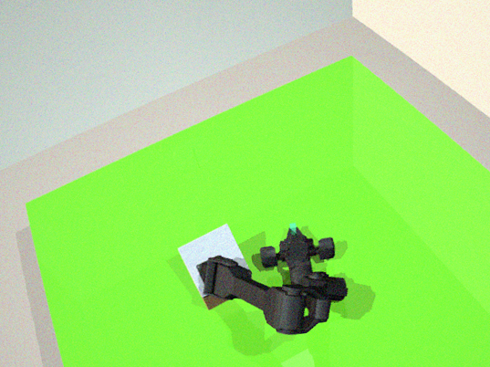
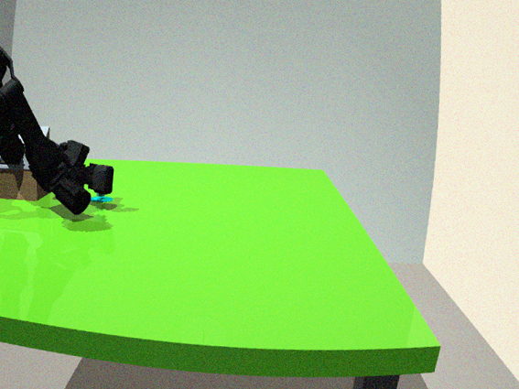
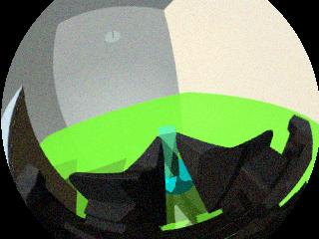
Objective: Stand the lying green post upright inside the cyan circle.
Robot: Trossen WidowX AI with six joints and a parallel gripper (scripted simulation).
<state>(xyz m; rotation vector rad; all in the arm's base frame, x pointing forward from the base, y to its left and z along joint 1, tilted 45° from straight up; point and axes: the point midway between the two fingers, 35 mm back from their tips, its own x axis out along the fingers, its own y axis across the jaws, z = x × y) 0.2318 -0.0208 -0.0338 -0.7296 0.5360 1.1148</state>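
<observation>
My gripper tip is 20 mm above the green post. The rest, counted from my gripper tip: cyan circle: 60 mm below.
</observation>
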